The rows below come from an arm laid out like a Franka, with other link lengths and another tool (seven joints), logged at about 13 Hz.
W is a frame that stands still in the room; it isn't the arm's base.
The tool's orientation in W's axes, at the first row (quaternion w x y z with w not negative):
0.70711, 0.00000, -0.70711, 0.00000
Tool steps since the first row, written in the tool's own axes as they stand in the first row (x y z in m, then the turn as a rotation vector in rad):
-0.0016, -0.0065, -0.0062, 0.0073, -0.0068, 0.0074
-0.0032, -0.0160, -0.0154, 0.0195, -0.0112, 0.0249
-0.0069, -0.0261, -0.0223, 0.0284, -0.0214, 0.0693
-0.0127, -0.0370, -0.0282, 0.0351, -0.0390, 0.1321
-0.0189, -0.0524, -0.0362, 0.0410, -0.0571, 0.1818
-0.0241, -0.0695, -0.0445, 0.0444, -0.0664, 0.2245
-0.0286, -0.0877, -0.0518, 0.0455, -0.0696, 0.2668
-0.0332, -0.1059, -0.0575, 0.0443, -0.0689, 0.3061
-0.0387, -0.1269, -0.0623, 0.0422, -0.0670, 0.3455
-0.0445, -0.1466, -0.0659, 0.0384, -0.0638, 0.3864
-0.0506, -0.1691, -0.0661, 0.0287, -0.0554, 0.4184
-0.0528, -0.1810, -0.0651, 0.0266, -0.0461, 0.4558
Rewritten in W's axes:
0.0062, -0.0065, -0.0016, -0.0074, -0.0068, 0.0073
0.0154, -0.0160, -0.0032, -0.0249, -0.0112, 0.0195
0.0223, -0.0261, -0.0069, -0.0693, -0.0214, 0.0284
0.0282, -0.0370, -0.0127, -0.1321, -0.0390, 0.0351
0.0362, -0.0524, -0.0189, -0.1818, -0.0571, 0.0410
0.0445, -0.0695, -0.0241, -0.2245, -0.0664, 0.0444
0.0518, -0.0877, -0.0286, -0.2668, -0.0696, 0.0455
0.0575, -0.1059, -0.0332, -0.3061, -0.0689, 0.0443
0.0623, -0.1269, -0.0387, -0.3455, -0.0670, 0.0422
0.0659, -0.1466, -0.0445, -0.3864, -0.0638, 0.0384
0.0661, -0.1691, -0.0506, -0.4184, -0.0554, 0.0287
0.0651, -0.1810, -0.0528, -0.4558, -0.0461, 0.0266

